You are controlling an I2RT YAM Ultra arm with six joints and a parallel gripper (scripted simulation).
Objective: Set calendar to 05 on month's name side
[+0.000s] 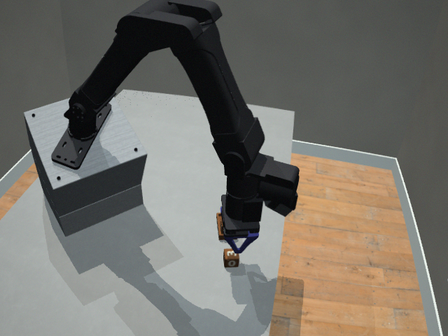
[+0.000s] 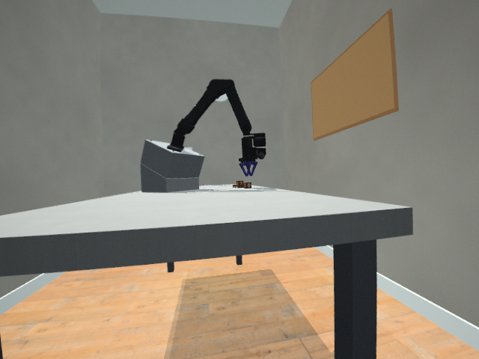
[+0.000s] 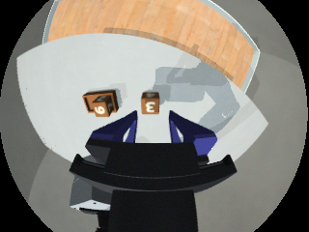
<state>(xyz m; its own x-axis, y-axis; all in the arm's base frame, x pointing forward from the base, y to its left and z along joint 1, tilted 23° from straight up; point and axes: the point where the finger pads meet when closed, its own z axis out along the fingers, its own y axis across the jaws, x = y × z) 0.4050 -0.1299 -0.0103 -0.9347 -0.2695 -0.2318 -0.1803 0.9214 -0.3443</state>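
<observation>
Right now the brown wooden cube is 60 mm below my hand and 10 mm behind it. From my hand the other things lie so: brown tray 110 mm to the left, 60 mm below, 30 mm behind.
</observation>
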